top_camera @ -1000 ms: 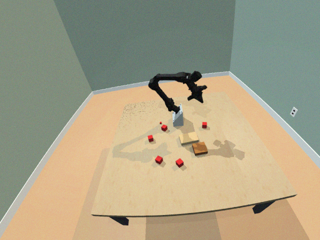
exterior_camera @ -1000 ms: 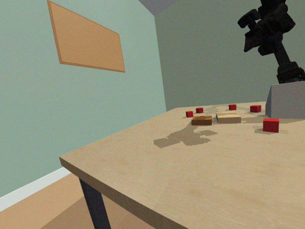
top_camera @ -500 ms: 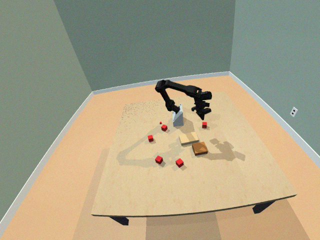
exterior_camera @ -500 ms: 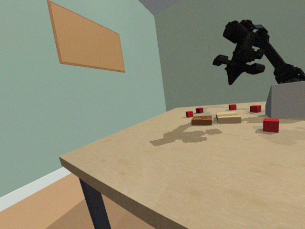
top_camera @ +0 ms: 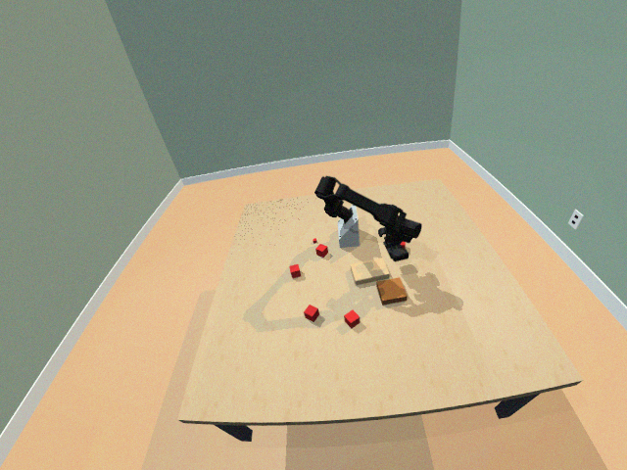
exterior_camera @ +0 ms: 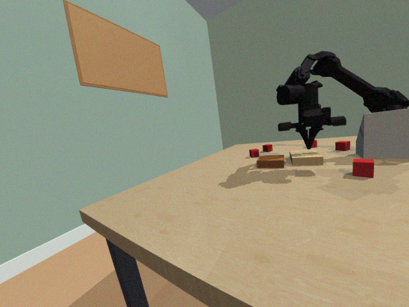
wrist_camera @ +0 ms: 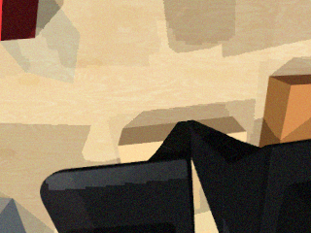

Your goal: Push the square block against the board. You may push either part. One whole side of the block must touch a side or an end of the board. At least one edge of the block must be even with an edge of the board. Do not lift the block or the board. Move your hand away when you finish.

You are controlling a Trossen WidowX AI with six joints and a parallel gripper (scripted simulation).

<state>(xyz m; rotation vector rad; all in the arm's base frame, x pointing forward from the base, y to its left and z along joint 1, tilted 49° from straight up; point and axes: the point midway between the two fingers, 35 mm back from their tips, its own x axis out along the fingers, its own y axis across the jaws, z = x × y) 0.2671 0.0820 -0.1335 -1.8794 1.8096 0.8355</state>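
The pale tan board is 1 cm ahead of my gripper tip, 10 cm to the right of it and 5 cm below it. From my gripper tip the other things lie so: brown square block (13 cm ahead, 3 cm to the right, 5 cm below).
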